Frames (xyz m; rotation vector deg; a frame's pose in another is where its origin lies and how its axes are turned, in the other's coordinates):
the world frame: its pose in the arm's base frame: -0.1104 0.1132 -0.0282 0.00 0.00 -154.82
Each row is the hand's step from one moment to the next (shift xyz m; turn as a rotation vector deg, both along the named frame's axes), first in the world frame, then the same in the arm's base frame.
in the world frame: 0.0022 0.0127 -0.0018 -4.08 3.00 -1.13
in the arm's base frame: 0.0034 -0.0124 -0.0018 4.97 -0.98 -1.13
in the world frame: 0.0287 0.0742 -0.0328 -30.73 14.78 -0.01
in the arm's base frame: 0.0056 -0.0794 -0.0328 34.10 -0.30 -0.01
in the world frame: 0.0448 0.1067 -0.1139 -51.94 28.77 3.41
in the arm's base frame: 0.0049 -0.1156 -0.1139 59.25 -3.94 3.41
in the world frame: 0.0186 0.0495 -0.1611 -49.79 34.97 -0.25
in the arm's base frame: 0.0042 -0.0527 -0.1611 59.94 -10.46 -0.25
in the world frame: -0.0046 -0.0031 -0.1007 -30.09 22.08 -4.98
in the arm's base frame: 0.0028 0.0048 -0.1007 36.62 -7.18 -4.98
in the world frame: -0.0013 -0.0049 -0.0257 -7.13 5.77 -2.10
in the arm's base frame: -0.0009 0.0050 -0.0257 8.91 -2.19 -2.10
